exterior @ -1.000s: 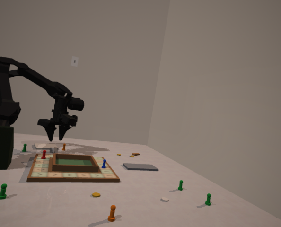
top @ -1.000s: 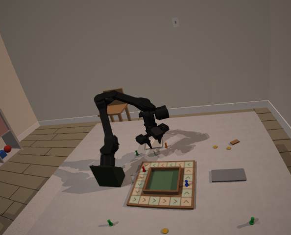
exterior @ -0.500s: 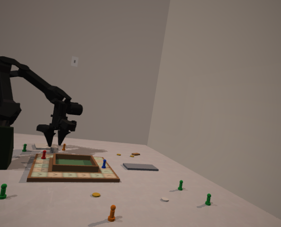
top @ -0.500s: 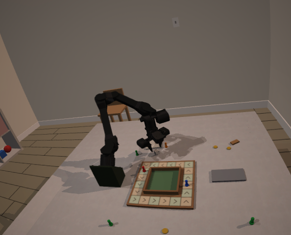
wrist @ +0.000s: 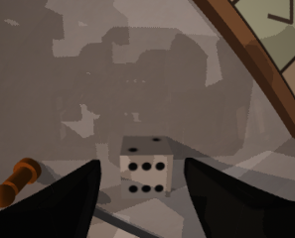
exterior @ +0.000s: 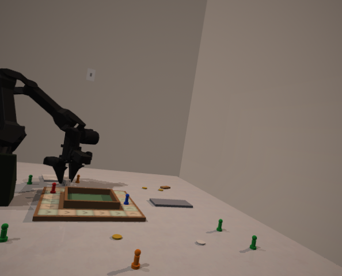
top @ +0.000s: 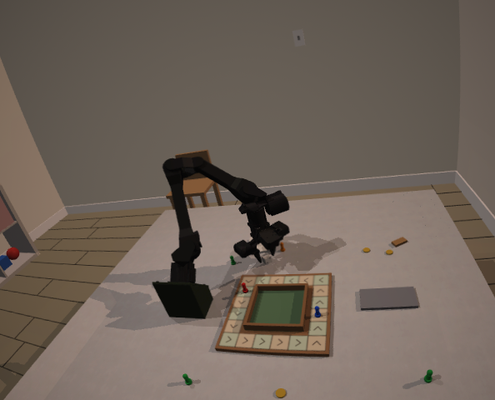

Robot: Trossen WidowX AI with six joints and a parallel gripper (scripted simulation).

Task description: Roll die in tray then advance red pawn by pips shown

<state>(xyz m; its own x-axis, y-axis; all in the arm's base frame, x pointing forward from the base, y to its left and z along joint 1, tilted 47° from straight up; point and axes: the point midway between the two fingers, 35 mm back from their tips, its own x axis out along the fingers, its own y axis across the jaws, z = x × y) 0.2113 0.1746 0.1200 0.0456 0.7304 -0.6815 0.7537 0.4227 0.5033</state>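
Right now the red pawn is 150 mm to the right of my gripper tip, 50 mm behind it and 20 mm above it. Round my gripper tip: white card 100 mm to the left, 30 mm behind, 10 mm below; white die right at my gripper tip; green-floored tray 230 mm to the right, 60 mm ahead.
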